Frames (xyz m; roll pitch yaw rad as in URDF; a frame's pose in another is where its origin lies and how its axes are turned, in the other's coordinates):
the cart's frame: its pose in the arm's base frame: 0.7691 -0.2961 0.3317 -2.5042 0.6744 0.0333
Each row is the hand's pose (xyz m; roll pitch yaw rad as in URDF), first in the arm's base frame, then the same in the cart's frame.
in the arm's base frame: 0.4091 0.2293 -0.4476 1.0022 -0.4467 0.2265
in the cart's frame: 0.2192 0.0578 0.9806 3.1075 0.6589 -1.0084
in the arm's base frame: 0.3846 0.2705 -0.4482 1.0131 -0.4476 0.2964
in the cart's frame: 0.2016 0.0329 1.0175 3.1244 0.6053 -1.0493
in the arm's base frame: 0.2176 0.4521 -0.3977 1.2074 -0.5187 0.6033
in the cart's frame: 0.0444 -0.0811 1.1779 -2.9348 0.4107 -1.2815
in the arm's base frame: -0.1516 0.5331 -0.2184 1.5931 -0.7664 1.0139
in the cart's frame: -0.3537 -0.1033 1.3047 -2.4422 0.2842 -1.6960
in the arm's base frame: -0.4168 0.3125 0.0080 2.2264 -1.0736 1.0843
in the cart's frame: -0.7078 0.0628 1.1733 -1.8549 0.4381 -1.9842
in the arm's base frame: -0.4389 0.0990 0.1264 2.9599 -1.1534 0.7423
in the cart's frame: -0.8046 0.1895 0.9871 -1.4296 0.6079 -1.9852
